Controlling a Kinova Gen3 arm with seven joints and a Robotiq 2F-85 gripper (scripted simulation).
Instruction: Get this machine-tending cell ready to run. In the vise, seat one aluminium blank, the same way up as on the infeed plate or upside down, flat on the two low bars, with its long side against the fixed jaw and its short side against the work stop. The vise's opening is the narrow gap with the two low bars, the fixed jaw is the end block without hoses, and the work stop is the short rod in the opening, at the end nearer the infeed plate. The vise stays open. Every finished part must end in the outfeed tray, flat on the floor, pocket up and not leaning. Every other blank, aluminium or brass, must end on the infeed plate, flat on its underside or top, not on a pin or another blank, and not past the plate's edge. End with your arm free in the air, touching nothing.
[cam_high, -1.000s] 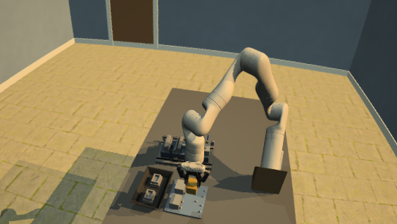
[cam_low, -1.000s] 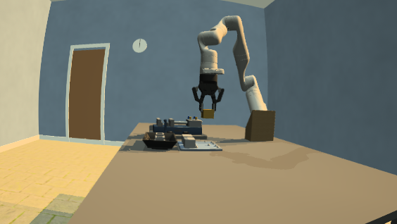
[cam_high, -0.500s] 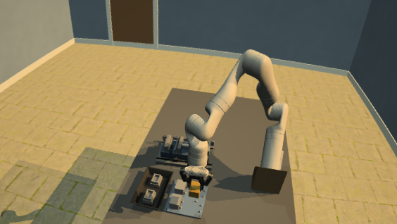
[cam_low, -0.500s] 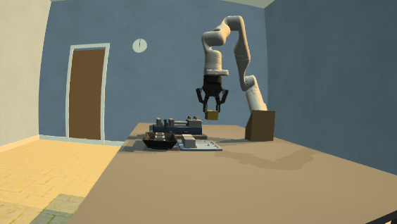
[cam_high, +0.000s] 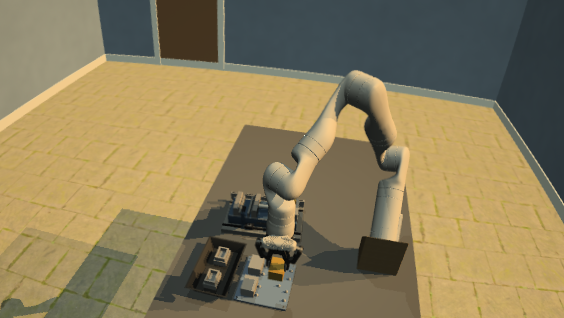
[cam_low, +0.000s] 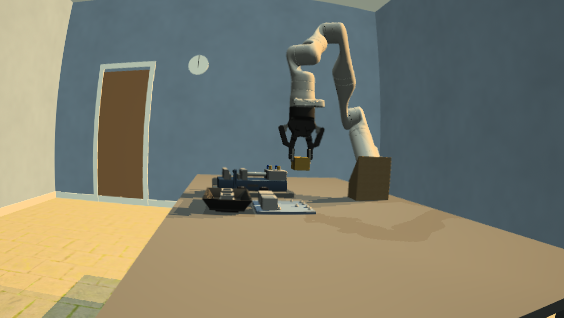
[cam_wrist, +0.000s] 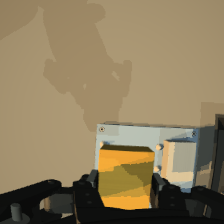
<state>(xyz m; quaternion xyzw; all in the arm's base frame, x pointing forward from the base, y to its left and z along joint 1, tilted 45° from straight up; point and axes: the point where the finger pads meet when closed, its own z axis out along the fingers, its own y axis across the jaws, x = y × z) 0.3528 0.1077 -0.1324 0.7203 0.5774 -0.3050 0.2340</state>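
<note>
Now: hand 2 cm above the brass blank. The rest, counted from my hand: vise (35 cm to the right, 13 cm below, 7 cm ahead).
</note>
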